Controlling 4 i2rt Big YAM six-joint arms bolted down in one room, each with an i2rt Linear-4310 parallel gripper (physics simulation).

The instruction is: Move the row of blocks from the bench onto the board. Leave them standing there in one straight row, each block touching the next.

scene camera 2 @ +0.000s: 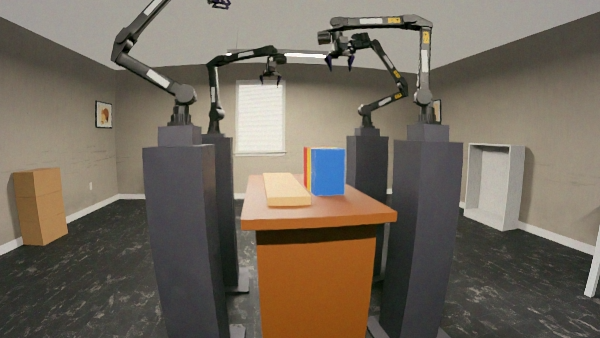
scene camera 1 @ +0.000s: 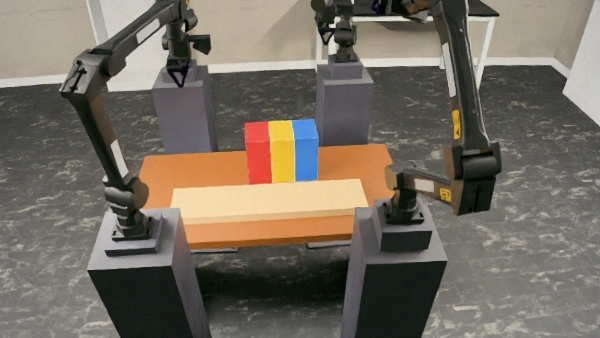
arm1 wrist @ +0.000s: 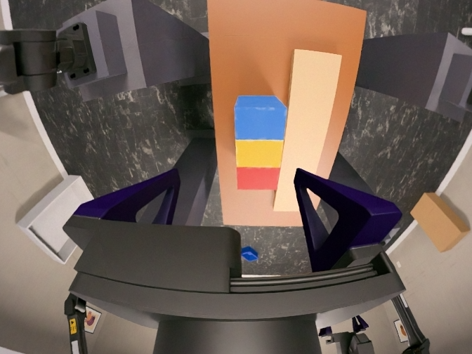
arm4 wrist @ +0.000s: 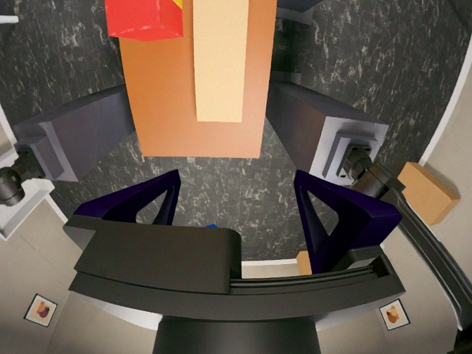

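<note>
A red block (arm1 wrist: 258,178) (arm4 wrist: 145,19) (scene camera 1: 258,159), a yellow block (arm1 wrist: 258,153) (scene camera 1: 282,157) and a blue block (arm1 wrist: 260,119) (scene camera 1: 306,156) (scene camera 2: 328,171) stand upright in one touching row on the orange bench (arm1 wrist: 250,45) (arm4 wrist: 165,135) (scene camera 1: 170,167) (scene camera 2: 320,220). The pale board (arm1 wrist: 315,115) (arm4 wrist: 220,75) (scene camera 1: 270,200) (scene camera 2: 285,189) lies flat on the bench beside the row. Arm1's gripper (arm1 wrist: 237,172) is open above the bench. Arm4's gripper (arm4 wrist: 237,172) is open, near the bench's end in its view. Arm2's and arm3's grippers can't be placed.
Four grey pedestals carry the arms around the bench; two pedestals (scene camera 1: 135,295) (scene camera 1: 400,295) stand at the front in scene camera 1. A cardboard box stack (scene camera 2: 41,207) stands at the left wall and a white open cabinet (scene camera 2: 510,190) at the right in scene camera 2.
</note>
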